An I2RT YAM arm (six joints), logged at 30 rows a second.
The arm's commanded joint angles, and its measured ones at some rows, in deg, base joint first. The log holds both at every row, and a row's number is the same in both.
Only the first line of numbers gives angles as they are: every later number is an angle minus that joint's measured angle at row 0.
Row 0, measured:
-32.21, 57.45, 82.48, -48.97, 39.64, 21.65
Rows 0 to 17, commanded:
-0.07, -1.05, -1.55, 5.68, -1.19, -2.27
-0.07, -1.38, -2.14, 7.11, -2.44, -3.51
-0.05, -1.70, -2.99, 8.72, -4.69, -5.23
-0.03, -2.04, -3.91, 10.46, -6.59, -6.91
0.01, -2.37, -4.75, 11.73, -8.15, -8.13
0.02, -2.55, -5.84, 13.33, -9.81, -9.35
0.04, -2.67, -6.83, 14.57, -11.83, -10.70
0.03, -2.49, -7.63, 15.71, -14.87, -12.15
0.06, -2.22, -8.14, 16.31, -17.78, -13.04
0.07, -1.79, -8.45, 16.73, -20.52, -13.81
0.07, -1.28, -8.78, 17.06, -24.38, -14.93
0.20, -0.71, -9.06, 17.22, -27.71, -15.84
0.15, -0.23, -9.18, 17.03, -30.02, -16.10
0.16, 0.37, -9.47, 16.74, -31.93, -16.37
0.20, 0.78, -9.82, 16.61, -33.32, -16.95
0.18, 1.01, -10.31, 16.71, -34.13, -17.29
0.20, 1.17, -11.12, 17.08, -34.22, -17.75
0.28, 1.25, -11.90, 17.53, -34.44, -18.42
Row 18, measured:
0.03, 0.96, -10.76, 14.18, -28.53, -15.96
